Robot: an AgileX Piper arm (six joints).
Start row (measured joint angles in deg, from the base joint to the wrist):
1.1, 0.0, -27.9, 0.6, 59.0, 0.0
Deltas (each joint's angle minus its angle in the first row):
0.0, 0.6, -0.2, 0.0, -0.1, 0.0
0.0, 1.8, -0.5, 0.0, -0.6, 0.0
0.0, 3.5, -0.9, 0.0, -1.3, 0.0
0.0, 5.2, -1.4, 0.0, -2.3, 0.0
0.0, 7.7, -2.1, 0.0, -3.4, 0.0
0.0, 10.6, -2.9, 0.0, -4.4, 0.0
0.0, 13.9, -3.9, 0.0, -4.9, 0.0
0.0, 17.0, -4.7, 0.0, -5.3, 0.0
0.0, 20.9, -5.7, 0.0, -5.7, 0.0
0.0, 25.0, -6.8, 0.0, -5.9, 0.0
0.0, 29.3, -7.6, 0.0, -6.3, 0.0
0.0, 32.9, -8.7, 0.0, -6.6, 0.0
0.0, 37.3, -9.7, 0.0, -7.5, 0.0
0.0, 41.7, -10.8, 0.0, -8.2, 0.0
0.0, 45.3, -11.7, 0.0, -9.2, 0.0
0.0, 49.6, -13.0, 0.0, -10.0, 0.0
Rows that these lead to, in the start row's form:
1.1, 0.6, -28.1, 0.6, 58.9, 0.0
1.1, 1.8, -28.4, 0.6, 58.4, 0.0
1.1, 3.5, -28.8, 0.6, 57.7, 0.0
1.1, 5.2, -29.3, 0.6, 56.7, 0.0
1.1, 7.7, -30.0, 0.6, 55.6, 0.0
1.1, 10.6, -30.8, 0.6, 54.6, 0.0
1.1, 13.9, -31.8, 0.6, 54.1, 0.0
1.1, 17.0, -32.6, 0.6, 53.7, 0.0
1.1, 20.9, -33.6, 0.6, 53.3, 0.0
1.1, 25.0, -34.7, 0.6, 53.1, 0.0
1.1, 29.3, -35.5, 0.6, 52.7, 0.0
1.1, 32.9, -36.6, 0.6, 52.4, 0.0
1.1, 37.3, -37.6, 0.6, 51.5, 0.0
1.1, 41.7, -38.7, 0.6, 50.8, 0.0
1.1, 45.3, -39.6, 0.6, 49.8, 0.0
1.1, 49.6, -40.9, 0.6, 49.0, 0.0

